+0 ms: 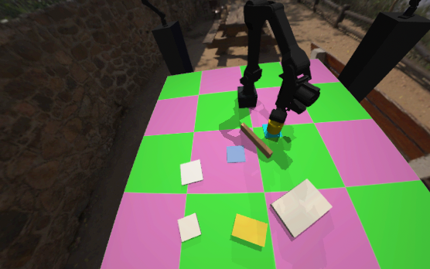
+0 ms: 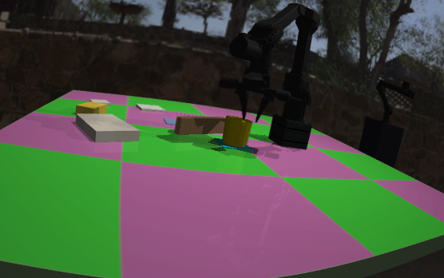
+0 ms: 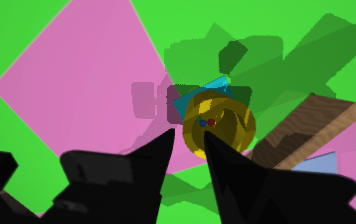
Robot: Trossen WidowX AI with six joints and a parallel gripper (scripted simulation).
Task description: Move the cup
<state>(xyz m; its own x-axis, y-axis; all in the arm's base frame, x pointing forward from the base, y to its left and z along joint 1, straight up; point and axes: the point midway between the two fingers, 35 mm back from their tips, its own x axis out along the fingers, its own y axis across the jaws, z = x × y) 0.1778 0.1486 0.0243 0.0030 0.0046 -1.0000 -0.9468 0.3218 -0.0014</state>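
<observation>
My gripper tip is 20 mm short of the yellow cup, 10 mm to the left of it and 40 mm above it. Also, from my gripper tip: light blue pad (180 mm ahead, 180 mm to the right, 80 mm below); teal pad (30 mm ahead, 10 mm to the right, 80 mm below); wooden bar (110 mm ahead, 100 mm to the right, 60 mm below).
</observation>
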